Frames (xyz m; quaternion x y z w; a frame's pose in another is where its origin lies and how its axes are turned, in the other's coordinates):
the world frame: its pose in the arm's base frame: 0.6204 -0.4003 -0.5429 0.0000 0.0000 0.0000 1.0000
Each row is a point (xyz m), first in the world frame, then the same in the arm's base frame.
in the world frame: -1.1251 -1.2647 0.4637
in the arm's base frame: -0.5047 -1.6650 -0.0792
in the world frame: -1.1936 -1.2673 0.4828
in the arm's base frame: -0.5732 -1.6676 -0.0601
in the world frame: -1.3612 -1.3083 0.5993
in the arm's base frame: -0.7408 -1.7086 0.0564
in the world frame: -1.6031 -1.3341 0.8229
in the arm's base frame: -0.9827 -1.7344 0.2800
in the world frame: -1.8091 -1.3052 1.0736
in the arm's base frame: -1.1887 -1.7055 0.5307
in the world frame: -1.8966 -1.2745 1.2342
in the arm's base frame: -1.2762 -1.6748 0.6913
